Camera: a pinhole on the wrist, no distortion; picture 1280 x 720 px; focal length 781.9 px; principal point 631.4 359.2 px. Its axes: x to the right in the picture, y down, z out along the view. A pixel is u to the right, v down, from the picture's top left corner.
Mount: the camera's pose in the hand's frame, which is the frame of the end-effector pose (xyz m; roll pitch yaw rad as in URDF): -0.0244 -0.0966 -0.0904 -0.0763 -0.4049 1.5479
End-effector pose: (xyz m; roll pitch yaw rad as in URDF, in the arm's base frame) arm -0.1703 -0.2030 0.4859 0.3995 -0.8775 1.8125
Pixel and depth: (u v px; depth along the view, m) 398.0 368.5 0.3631
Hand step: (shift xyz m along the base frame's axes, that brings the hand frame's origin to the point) 0.3966 0.0156 -0.0142
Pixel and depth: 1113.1 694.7 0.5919
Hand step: 0.3484 -0.5529 0.0991
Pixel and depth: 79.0 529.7 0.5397
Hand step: 0.7007 0.0654 -0.1678
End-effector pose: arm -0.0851 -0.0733 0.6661 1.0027 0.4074 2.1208
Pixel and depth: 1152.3 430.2 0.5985
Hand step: 0.4049 0.2858 0.3799
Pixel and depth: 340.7 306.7 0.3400
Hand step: 0.3407 0.0804 -0.1698
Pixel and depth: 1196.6 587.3 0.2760
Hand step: 0.2132 0.0495 0.1523
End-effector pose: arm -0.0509 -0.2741 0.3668 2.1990 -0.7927 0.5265
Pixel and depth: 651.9 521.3 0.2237
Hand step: 0.0688 0.0534 -0.2107
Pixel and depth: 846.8 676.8 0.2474
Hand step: 0.0580 -0.0272 -0.2383
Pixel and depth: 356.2 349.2 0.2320
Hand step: 0.0966 0.1501 -0.2169
